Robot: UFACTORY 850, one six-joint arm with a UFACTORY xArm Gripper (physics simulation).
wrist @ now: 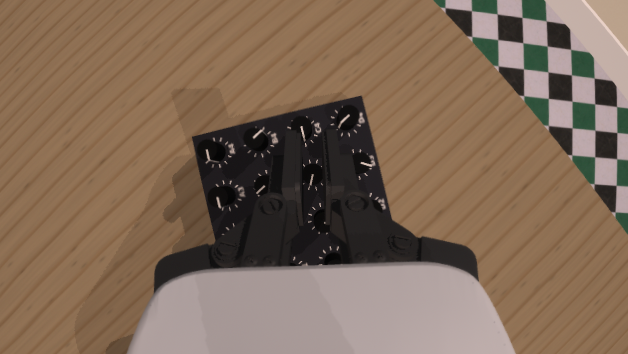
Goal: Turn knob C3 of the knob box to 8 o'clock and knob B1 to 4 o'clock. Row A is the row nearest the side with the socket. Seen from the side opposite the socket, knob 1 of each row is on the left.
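Observation:
The black knob box (pixel 280 131) lies askew under my gripper in the wrist view, with white tick marks and labels around its knobs. My gripper (pixel 311 150) is shut on knob C3 (pixel 314 172), which shows between the two dark fingers. The white pointer line of C3 points toward the bottom of the view, slightly left. The C3 label is not readable. Knob B1 is hidden by the gripper. The socket does not show.
Knobs A4 (pixel 212 151), B4 (pixel 259 140), C4 (pixel 301 127) and D4 (pixel 347 118) line the box's far edge. Knob A3 (pixel 222 197) is left of the fingers. The wooden table (pixel 100 75) surrounds the box. A green, black and white checkered surface (pixel 560 80) is at upper right.

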